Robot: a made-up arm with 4 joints.
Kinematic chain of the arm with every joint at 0, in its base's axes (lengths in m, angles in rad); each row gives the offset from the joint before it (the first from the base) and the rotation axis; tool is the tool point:
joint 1: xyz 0 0 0.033 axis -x
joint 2: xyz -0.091 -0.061 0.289 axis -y
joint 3: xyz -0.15 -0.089 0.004 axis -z
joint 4: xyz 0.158 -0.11 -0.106 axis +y
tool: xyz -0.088 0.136 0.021
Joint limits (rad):
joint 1: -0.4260..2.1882
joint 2: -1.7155..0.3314
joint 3: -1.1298..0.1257
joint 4: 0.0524..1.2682
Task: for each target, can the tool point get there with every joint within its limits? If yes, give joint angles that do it. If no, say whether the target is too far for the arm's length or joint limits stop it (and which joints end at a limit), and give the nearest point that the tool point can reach.
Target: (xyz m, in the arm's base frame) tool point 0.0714 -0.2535 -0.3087
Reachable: no: joint limits stop it (at a limit: joint 1, joint 2, joint 3, joint 4) | nearest point -0.1381 -0.2006 0.1528 | short by 0.510 m
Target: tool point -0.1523 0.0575 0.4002
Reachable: yes | joints 0.3767 -1.3334 -0.5371 0.4869
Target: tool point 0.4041 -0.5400 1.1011
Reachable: no: too far | nearest point -0.1124 -0.1949 0.4185 | short by 0.923 m
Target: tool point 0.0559 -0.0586 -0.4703
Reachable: no: joint limits stop it (at a limit: joint 1, joint 2, joint 4) | nearest point -0.0872 0.3244 -0.1947 | short by 0.493 m
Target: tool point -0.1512 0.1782 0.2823
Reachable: yes | joints 0.9916 -0.4781 -0.1287 0.6730
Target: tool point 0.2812 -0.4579 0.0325
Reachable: no: joint limits stop it (at a limit: joint 1, joint 2, joint 3, joint 4) | nearest point -0.0835 -0.2458 0.2280 | short by 0.465 m
